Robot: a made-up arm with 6 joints. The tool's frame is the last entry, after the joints. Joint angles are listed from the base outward.
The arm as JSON. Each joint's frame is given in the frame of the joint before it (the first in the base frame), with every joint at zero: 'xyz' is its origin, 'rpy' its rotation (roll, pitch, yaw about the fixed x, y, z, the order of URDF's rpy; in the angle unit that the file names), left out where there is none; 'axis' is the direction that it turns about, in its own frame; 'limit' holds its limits. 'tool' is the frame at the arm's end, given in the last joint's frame.
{
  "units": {
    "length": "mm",
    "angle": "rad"
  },
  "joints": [
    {
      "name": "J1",
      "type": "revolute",
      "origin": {
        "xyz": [
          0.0,
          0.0,
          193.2
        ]
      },
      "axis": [
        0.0,
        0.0,
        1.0
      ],
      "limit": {
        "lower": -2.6,
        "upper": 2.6
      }
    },
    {
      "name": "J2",
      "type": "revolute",
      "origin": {
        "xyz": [
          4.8,
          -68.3,
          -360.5
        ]
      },
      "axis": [
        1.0,
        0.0,
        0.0
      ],
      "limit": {
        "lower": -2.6,
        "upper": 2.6
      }
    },
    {
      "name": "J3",
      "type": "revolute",
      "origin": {
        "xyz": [
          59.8,
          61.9,
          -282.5
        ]
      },
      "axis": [
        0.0,
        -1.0,
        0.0
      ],
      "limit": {
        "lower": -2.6,
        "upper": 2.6
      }
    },
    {
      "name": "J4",
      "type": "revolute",
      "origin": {
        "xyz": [
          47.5,
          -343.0,
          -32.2
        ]
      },
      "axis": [
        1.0,
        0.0,
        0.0
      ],
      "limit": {
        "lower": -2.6,
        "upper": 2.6
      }
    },
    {
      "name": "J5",
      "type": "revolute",
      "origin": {
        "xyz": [
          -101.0,
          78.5,
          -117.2
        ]
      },
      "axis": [
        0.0,
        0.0,
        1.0
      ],
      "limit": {
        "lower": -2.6,
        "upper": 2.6
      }
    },
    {
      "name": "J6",
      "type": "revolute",
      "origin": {
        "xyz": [
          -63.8,
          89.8,
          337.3
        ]
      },
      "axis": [
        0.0,
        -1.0,
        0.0
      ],
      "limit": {
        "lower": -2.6,
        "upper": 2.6
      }
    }
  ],
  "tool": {
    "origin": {
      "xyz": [
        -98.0,
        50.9,
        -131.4
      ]
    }
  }
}
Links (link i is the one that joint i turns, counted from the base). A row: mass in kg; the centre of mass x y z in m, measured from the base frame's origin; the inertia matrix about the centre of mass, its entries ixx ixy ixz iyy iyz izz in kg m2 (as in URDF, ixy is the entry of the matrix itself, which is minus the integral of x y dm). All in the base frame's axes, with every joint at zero. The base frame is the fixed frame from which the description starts. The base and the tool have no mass.
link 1: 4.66; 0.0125 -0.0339 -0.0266; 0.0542 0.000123 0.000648 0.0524 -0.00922 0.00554
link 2: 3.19; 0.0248 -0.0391 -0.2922; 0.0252 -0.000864 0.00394 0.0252 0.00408 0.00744
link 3: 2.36; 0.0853 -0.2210 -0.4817; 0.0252 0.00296 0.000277 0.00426 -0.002 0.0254
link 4: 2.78; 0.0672 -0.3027 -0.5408; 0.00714 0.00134 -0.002 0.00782 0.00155 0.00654
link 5: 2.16; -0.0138 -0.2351 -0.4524; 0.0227 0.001 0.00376 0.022 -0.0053 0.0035
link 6: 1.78; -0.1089 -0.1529 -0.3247; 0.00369 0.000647 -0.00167 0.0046 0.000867 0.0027
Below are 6 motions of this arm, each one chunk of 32 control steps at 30 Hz.
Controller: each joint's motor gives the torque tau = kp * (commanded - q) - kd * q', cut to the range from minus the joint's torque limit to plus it. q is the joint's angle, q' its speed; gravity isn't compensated. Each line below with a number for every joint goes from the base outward.
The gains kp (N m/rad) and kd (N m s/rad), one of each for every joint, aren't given. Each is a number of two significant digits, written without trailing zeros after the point. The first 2 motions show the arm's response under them.
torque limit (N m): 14 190 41 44 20 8.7
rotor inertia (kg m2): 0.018 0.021 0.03 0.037 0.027 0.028
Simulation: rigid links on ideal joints. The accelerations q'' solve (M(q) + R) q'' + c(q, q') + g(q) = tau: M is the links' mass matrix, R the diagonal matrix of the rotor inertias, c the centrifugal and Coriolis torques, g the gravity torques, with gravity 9.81 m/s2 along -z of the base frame. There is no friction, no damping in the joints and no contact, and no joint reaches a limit. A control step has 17 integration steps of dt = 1/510 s. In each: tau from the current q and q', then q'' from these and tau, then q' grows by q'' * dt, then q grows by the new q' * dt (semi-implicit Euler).
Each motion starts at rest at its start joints. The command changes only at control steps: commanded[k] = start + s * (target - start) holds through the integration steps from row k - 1 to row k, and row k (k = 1, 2, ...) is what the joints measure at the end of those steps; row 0 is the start. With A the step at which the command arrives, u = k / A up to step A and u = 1 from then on. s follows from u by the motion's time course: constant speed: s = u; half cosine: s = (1 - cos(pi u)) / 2; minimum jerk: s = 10 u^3 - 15 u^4 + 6 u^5; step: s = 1 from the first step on.
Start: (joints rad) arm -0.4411 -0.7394 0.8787 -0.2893 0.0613 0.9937
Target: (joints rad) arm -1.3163 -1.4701 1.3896 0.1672 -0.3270 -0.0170
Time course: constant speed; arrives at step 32
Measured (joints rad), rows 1 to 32:
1: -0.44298 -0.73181 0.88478 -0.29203 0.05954 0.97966
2: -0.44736 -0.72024 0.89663 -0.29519 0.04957 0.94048
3: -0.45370 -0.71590 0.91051 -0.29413 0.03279 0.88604
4: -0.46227 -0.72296 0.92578 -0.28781 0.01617 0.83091
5: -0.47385 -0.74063 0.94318 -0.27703 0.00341 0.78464
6: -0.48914 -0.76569 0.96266 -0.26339 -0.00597 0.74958
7: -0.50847 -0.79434 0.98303 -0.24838 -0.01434 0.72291
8: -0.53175 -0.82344 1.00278 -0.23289 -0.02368 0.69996
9: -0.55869 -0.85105 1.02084 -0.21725 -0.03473 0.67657
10: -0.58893 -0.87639 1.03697 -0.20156 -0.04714 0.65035
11: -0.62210 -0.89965 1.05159 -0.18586 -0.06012 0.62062
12: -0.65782 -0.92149 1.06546 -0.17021 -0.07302 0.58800
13: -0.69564 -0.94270 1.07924 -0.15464 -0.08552 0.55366
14: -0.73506 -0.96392 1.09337 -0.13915 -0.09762 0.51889
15: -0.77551 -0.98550 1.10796 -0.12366 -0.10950 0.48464
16: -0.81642 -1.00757 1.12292 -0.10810 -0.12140 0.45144
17: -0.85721 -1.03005 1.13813 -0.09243 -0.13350 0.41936
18: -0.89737 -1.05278 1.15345 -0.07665 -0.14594 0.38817
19: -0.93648 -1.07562 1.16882 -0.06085 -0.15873 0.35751
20: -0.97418 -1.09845 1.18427 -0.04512 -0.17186 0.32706
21: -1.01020 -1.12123 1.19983 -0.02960 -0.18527 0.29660
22: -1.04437 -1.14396 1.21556 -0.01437 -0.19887 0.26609
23: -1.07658 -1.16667 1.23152 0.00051 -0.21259 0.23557
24: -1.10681 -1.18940 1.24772 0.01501 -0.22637 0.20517
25: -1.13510 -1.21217 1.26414 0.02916 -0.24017 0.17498
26: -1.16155 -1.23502 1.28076 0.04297 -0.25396 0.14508
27: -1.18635 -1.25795 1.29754 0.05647 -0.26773 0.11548
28: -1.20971 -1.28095 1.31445 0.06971 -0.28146 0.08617
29: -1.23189 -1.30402 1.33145 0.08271 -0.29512 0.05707
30: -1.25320 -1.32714 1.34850 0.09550 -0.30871 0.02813
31: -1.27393 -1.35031 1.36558 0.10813 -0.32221 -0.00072
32: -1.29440 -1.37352 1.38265 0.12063 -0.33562 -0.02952
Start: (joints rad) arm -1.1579 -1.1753 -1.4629 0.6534 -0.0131 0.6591
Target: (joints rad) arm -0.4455 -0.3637 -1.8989 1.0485 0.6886 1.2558
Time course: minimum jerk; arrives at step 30
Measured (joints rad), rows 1 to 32:
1: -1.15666 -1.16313 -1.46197 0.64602 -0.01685 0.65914
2: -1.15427 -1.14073 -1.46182 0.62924 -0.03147 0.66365
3: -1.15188 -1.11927 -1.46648 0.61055 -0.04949 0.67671
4: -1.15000 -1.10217 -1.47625 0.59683 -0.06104 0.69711
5: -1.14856 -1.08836 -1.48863 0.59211 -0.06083 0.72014
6: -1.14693 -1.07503 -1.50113 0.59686 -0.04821 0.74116
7: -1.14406 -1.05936 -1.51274 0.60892 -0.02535 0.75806
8: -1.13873 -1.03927 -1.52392 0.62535 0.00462 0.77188
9: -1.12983 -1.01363 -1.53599 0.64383 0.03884 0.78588
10: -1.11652 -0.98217 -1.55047 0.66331 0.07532 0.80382
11: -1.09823 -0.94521 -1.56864 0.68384 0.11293 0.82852
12: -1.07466 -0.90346 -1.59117 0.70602 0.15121 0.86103
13: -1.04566 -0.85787 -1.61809 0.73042 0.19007 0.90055
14: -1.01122 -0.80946 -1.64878 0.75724 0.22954 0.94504
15: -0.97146 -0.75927 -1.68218 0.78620 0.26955 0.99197
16: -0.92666 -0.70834 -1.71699 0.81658 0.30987 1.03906
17: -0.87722 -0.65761 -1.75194 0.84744 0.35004 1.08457
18: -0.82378 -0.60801 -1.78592 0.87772 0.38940 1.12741
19: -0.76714 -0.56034 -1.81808 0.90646 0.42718 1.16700
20: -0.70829 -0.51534 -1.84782 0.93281 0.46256 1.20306
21: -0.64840 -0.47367 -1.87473 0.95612 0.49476 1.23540
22: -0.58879 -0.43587 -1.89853 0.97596 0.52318 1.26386
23: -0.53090 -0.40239 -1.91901 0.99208 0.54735 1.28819
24: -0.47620 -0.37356 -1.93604 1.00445 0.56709 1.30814
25: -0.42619 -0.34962 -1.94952 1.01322 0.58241 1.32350
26: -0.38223 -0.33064 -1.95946 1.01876 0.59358 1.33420
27: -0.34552 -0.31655 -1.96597 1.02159 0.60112 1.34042
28: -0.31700 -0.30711 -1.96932 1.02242 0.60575 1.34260
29: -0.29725 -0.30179 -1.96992 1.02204 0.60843 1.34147
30: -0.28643 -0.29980 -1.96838 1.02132 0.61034 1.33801
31: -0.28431 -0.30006 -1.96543 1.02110 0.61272 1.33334
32: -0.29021 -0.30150 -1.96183 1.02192 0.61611 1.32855
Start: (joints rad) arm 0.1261 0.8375 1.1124 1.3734 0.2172 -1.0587
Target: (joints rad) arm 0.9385 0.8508 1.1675 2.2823 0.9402 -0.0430
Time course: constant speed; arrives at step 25
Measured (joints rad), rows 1 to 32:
1: 0.12983 0.83486 1.11642 1.38391 0.22967 -1.05129
2: 0.14190 0.82992 1.12480 1.41413 0.26052 -1.03141
3: 0.16459 0.82501 1.13579 1.46004 0.30207 -1.00279
4: 0.19661 0.82108 1.14847 1.51428 0.34704 -0.97245
5: 0.23434 0.81842 1.16117 1.56979 0.39031 -0.94414
6: 0.27376 0.81707 1.17208 1.62155 0.42895 -0.91689
7: 0.31188 0.81701 1.17976 1.66710 0.46188 -0.88707
8: 0.34737 0.81805 1.18352 1.70616 0.48942 -0.85153
9: 0.38035 0.81990 1.18351 1.73990 0.51272 -0.80941
10: 0.41167 0.82214 1.18062 1.77015 0.53330 -0.76224
11: 0.44236 0.82431 1.17620 1.79887 0.55274 -0.71295
12: 0.47315 0.82604 1.17166 1.82774 0.57240 -0.66453
13: 0.50443 0.82711 1.16814 1.85790 0.59328 -0.61910
14: 0.53623 0.82749 1.16632 1.88992 0.61588 -0.57747
15: 0.56837 0.82734 1.16638 1.92381 0.64025 -0.53920
16: 0.60064 0.82692 1.16806 1.95918 0.66613 -0.50302
17: 0.63288 0.82649 1.17082 1.99542 0.69304 -0.46731
18: 0.66503 0.82630 1.17401 2.03195 0.72045 -0.43063
19: 0.69714 0.82647 1.17700 2.06829 0.74788 -0.39201
20: 0.72927 0.82700 1.17936 2.10418 0.77497 -0.35113
21: 0.76153 0.82782 1.18088 2.13951 0.80151 -0.30815
22: 0.79394 0.82880 1.18156 2.17435 0.82744 -0.26362
23: 0.82650 0.82979 1.18161 2.20882 0.85289 -0.21815
24: 0.85916 0.83068 1.18134 2.24312 0.87803 -0.17231
25: 0.89184 0.83140 1.18105 2.27739 0.90311 -0.12645
26: 0.91822 0.83292 1.18297 2.30359 0.92227 -0.09034
27: 0.93440 0.83539 1.18559 2.31697 0.93066 -0.07391
28: 0.94230 0.83772 1.18603 2.32045 0.93011 -0.07573
29: 0.94509 0.83896 1.18364 2.31849 0.92467 -0.08757
30: 0.94521 0.83879 1.17969 2.31460 0.91780 -0.10022
31: 0.94408 0.83742 1.17587 2.31083 0.91158 -0.10764
32: 0.94242 0.83539 1.17327 2.30806 0.90702 -0.10819

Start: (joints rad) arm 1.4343 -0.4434 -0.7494 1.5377 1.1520 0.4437
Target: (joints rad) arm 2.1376 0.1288 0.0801 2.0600 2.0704 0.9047
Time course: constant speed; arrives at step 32
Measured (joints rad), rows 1 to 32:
1: 1.43497 -0.43107 -0.74245 1.53661 1.15911 0.45159
2: 1.43858 -0.40421 -0.71995 1.53846 1.18719 0.47091
3: 1.44631 -0.37208 -0.68232 1.54944 1.23460 0.49015
4: 1.45763 -0.34051 -0.63590 1.56999 1.29136 0.49601
5: 1.47146 -0.31220 -0.58826 1.59655 1.34764 0.48432
6: 1.48707 -0.28765 -0.54482 1.62450 1.39746 0.46194
7: 1.50429 -0.26637 -0.50788 1.65048 1.43869 0.44114
8: 1.52336 -0.24760 -0.47747 1.67298 1.47166 0.43239
9: 1.54462 -0.23064 -0.45243 1.69197 1.49800 0.44002
10: 1.56828 -0.21495 -0.43111 1.70819 1.51986 0.46198
11: 1.59438 -0.20005 -0.41174 1.72266 1.53955 0.49231
12: 1.62274 -0.18552 -0.39262 1.73638 1.55912 0.52422
13: 1.65296 -0.17093 -0.37238 1.75022 1.58020 0.55251
14: 1.68450 -0.15591 -0.35018 1.76479 1.60373 0.57453
15: 1.71672 -0.14018 -0.32575 1.78039 1.62996 0.59007
16: 1.74897 -0.12361 -0.29932 1.79702 1.65854 0.60050
17: 1.78069 -0.10623 -0.27149 1.81447 1.68868 0.60796
18: 1.81144 -0.08826 -0.24301 1.83242 1.71943 0.61458
19: 1.84088 -0.06997 -0.21462 1.85051 1.74990 0.62208
20: 1.86881 -0.05168 -0.18689 1.86847 1.77944 0.63158
21: 1.89510 -0.03363 -0.16014 1.88609 1.80768 0.64361
22: 1.91968 -0.01598 -0.13443 1.90329 1.83460 0.65818
23: 1.94254 0.00123 -0.10961 1.92010 1.86037 0.67493
24: 1.96374 0.01804 -0.08541 1.93660 1.88533 0.69324
25: 1.98342 0.03457 -0.06155 1.95293 1.90984 0.71245
26: 2.00182 0.05096 -0.03778 1.96921 1.93419 0.73195
27: 2.01923 0.06732 -0.01392 1.98554 1.95858 0.75132
28: 2.03604 0.08375 0.01010 2.00196 1.98314 0.77036
29: 2.05266 0.10028 0.03427 2.01848 2.00790 0.78906
30: 2.06951 0.11692 0.05856 2.03507 2.03283 0.80760
31: 2.08699 0.13363 0.08289 2.05167 2.05792 0.82621
32: 2.10542 0.15035 0.10724 2.06822 2.08313 0.84509

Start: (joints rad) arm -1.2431 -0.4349 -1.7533 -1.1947 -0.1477 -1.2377
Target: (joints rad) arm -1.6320 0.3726 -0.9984 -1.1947 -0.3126 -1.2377
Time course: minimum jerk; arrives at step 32
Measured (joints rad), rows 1 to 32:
1: -1.24217 -0.42697 -1.74038 -1.18679 -0.15539 -1.24434
2: -1.24038 -0.41101 -1.71042 -1.17186 -0.17363 -1.26316
3: -1.23900 -0.39396 -1.67602 -1.15966 -0.19753 -1.28900
4: -1.23880 -0.37908 -1.64595 -1.15458 -0.22122 -1.31345
5: -1.24002 -0.36679 -1.62343 -1.15619 -0.23929 -1.32922
6: -1.24272 -0.35564 -1.60756 -1.16185 -0.24898 -1.33283
7: -1.24689 -0.34340 -1.59537 -1.16871 -0.25068 -1.32516
8: -1.25259 -0.32797 -1.58319 -1.17471 -0.24708 -1.31035
9: -1.25996 -0.30789 -1.56762 -1.17877 -0.24186 -1.29377
10: -1.26924 -0.28253 -1.54607 -1.18090 -0.23845 -1.28006
11: -1.28077 -0.25194 -1.51706 -1.18195 -0.23921 -1.27167
12: -1.29499 -0.21667 -1.48028 -1.18332 -0.24511 -1.26847
13: -1.31235 -0.17750 -1.43647 -1.18639 -0.25585 -1.26827
14: -1.33317 -0.13535 -1.38715 -1.19206 -0.27020 -1.26801
15: -1.35753 -0.09112 -1.33431 -1.20052 -0.28657 -1.26510
16: -1.38516 -0.04567 -1.28012 -1.21123 -0.30348 -1.25836
17: -1.41540 0.00021 -1.22659 -1.22307 -0.31981 -1.24824
18: -1.44724 0.04581 -1.17536 -1.23467 -0.33493 -1.23658
19: -1.47941 0.09049 -1.12757 -1.24475 -0.34851 -1.22577
20: -1.51053 0.13367 -1.08382 -1.25234 -0.36042 -1.21795
21: -1.53932 0.17483 -1.04437 -1.25698 -0.37062 -1.21433
22: -1.56474 0.21345 -1.00925 -1.25873 -0.37906 -1.21490
23: -1.58611 0.24903 -0.97841 -1.25811 -0.38577 -1.21862
24: -1.60322 0.28105 -0.95184 -1.25592 -0.39077 -1.22383
25: -1.61626 0.30906 -0.92955 -1.25306 -0.39417 -1.22878
26: -1.62573 0.33266 -0.91157 -1.25036 -0.39610 -1.23212
27: -1.63231 0.35164 -0.89785 -1.24846 -0.39681 -1.23315
28: -1.63663 0.36595 -0.88820 -1.24767 -0.39658 -1.23184
29: -1.63920 0.37577 -0.88224 -1.24805 -0.39573 -1.22874
30: -1.64037 0.38151 -0.87948 -1.24942 -0.39454 -1.22464
31: -1.64038 0.38382 -0.87924 -1.25153 -0.39317 -1.22034
32: -1.63946 0.38359 -0.88077 -1.25409 -0.39167 -1.21637

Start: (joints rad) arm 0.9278 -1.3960 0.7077 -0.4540 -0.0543 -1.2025
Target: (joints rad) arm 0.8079 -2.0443 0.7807 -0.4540 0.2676 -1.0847
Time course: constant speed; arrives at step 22
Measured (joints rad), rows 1 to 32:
1: 0.92720 -1.38896 0.71224 -0.45396 -0.05789 -1.20410
2: 0.92592 -1.37903 0.71702 -0.45649 -0.06701 -1.20752
3: 0.92406 -1.37764 0.71781 -0.46178 -0.07704 -1.21201
4: 0.92148 -1.38897 0.71674 -0.46752 -0.08155 -1.21653
5: 0.91804 -1.41218 0.71722 -0.47161 -0.07581 -1.21884
6: 0.91365 -1.44396 0.72103 -0.47319 -0.05922 -1.21646
7: 0.90837 -1.48039 0.72779 -0.47239 -0.03512 -1.20825
8: 0.90240 -1.51817 0.73580 -0.46980 -0.00856 -1.19546
9: 0.89602 -1.55508 0.74312 -0.46615 0.01603 -1.18128
10: 0.88946 -1.58996 0.74848 -0.46213 0.03619 -1.16942
11: 0.88284 -1.62257 0.75155 -0.45829 0.05157 -1.16249
12: 0.87615 -1.65325 0.75276 -0.45499 0.06325 -1.16106
13: 0.86929 -1.68262 0.75294 -0.45233 0.07298 -1.16379
14: 0.86216 -1.71140 0.75291 -0.45025 0.08241 -1.16820
15: 0.85471 -1.74018 0.75330 -0.44858 0.09276 -1.17179
16: 0.84697 -1.76939 0.75446 -0.44714 0.10463 -1.17287
17: 0.83904 -1.79919 0.75644 -0.44580 0.11807 -1.17092
18: 0.83110 -1.82961 0.75909 -0.44445 0.13279 -1.16639
19: 0.82333 -1.86052 0.76213 -0.44303 0.14830 -1.16036
20: 0.81596 -1.89177 0.76526 -0.44150 0.16412 -1.15402
21: 0.80912 -1.92318 0.76825 -0.43988 0.17987 -1.14828
22: 0.80292 -1.95463 0.77098 -0.43822 0.19534 -1.14359
23: 0.79869 -1.98141 0.77288 -0.43544 0.21187 -1.13937
24: 0.79731 -1.99898 0.77364 -0.43061 0.22655 -1.13571
25: 0.79801 -2.00722 0.77318 -0.42515 0.23463 -1.13386
26: 0.79954 -2.00824 0.77175 -0.42140 0.23400 -1.13497
27: 0.80095 -2.00477 0.76995 -0.42082 0.22598 -1.13913
28: 0.80196 -1.99929 0.76847 -0.42324 0.21405 -1.14524
29: 0.80272 -1.99367 0.76769 -0.42738 0.20215 -1.15150
30: 0.80353 -1.98909 0.76772 -0.43169 0.19322 -1.15615
31: 0.80460 -1.98613 0.76844 -0.43497 0.18862 -1.15815
32: 0.80598 -1.98484 0.76960 -0.43672 0.18814 -1.15739

